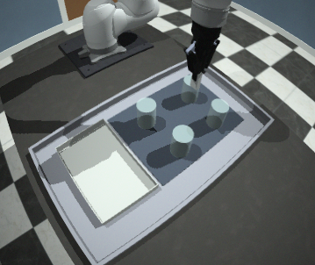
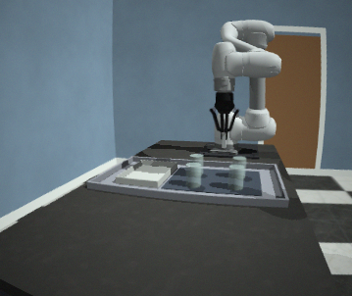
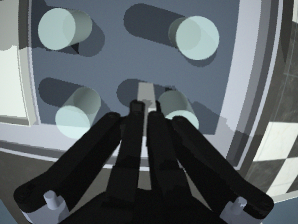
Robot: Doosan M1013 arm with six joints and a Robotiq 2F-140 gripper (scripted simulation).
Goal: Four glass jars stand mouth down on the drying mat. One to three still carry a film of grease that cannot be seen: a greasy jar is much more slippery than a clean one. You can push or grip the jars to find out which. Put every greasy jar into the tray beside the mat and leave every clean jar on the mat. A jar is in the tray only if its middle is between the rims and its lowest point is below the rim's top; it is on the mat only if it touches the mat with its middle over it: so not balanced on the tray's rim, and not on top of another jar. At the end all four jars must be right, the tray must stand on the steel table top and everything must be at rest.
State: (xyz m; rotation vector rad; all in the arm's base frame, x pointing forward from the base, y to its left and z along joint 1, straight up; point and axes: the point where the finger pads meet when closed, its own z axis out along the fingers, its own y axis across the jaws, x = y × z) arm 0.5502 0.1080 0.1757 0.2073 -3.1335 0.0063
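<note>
My gripper is now 190 mm above the steel table top, 140 mm to the left of it and 20 mm short of it. From my hand the other things lie so: tray: 350 mm to the right, 180 mm below, 40 mm ahead; drying mat: 180 mm below, 30 mm to the right.
</note>
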